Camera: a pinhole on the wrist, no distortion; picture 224 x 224 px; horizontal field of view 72.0 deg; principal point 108.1 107.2 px. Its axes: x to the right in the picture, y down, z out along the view. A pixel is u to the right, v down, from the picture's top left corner.
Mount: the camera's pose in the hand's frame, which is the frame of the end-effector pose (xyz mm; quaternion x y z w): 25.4 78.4 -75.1 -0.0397 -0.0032 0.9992 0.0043
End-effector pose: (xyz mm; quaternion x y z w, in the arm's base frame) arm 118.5 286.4 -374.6 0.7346 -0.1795 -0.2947 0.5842
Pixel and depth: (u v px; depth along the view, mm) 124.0 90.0 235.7
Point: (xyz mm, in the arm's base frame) 12.0 151.8 -293.7
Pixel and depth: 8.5 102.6 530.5
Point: 64.1 -295.5 -431.5
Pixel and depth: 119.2 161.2 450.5
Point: -159.6 55.2 -496.9
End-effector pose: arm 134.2 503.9 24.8 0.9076 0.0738 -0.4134 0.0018
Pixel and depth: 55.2 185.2 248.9
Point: 51.3 553.5 -157.5
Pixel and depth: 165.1 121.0 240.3
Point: -29.5 427.3 -20.1
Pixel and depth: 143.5 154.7 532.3
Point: -301.9 543.6 -157.7
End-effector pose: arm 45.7 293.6 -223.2 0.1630 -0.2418 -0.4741 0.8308
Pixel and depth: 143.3 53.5 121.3
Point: 101.5 361.5 -129.5
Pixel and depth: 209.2 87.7 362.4
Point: -119.2 552.1 1.7
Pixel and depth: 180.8 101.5 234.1
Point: -20.8 419.9 -81.3
